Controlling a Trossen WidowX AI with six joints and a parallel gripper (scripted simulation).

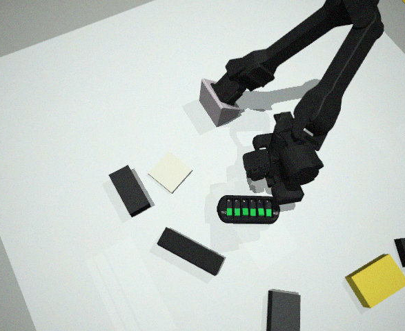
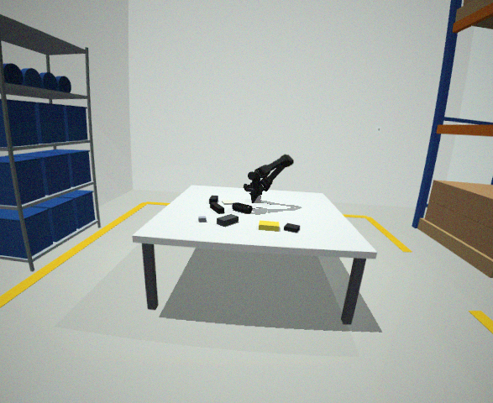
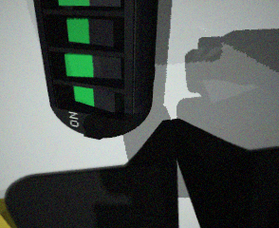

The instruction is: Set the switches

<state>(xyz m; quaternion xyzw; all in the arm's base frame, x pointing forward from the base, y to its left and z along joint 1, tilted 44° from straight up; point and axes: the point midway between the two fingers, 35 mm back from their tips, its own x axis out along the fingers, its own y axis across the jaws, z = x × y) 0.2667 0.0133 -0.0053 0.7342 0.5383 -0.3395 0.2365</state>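
My gripper tip is now 6 cm short of the long dark block, 24 cm to the left of it and 4 cm above it. From my gripper tip the other things lie so: yellow block 31 cm ahead, 14 cm to the left, 4 cm below; then cream tile 15 cm behind, 21 cm to the right, 5 cm below.
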